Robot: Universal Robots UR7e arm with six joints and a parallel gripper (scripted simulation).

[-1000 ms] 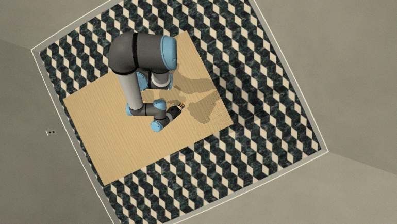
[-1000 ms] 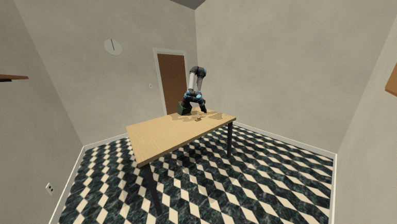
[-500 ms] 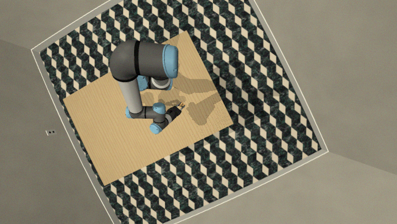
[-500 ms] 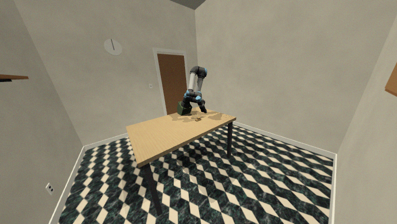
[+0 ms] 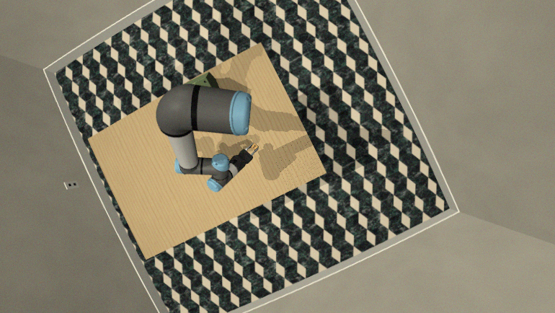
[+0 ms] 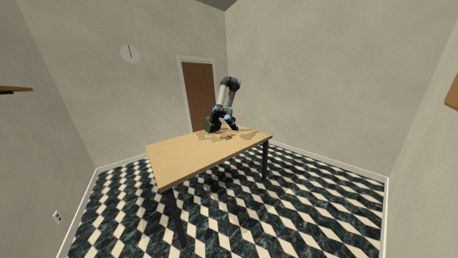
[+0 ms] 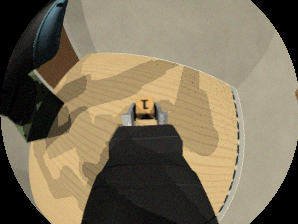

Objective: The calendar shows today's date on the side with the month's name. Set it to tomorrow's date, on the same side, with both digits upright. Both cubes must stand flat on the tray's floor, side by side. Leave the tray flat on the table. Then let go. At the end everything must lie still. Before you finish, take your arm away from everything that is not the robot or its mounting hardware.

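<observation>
The wooden cube is 1 cm to the left of my hand and 1 cm below it. The rest, counted from my hand: wooden tray 1 cm ahead, 15 cm to the right, 8 cm below.
</observation>
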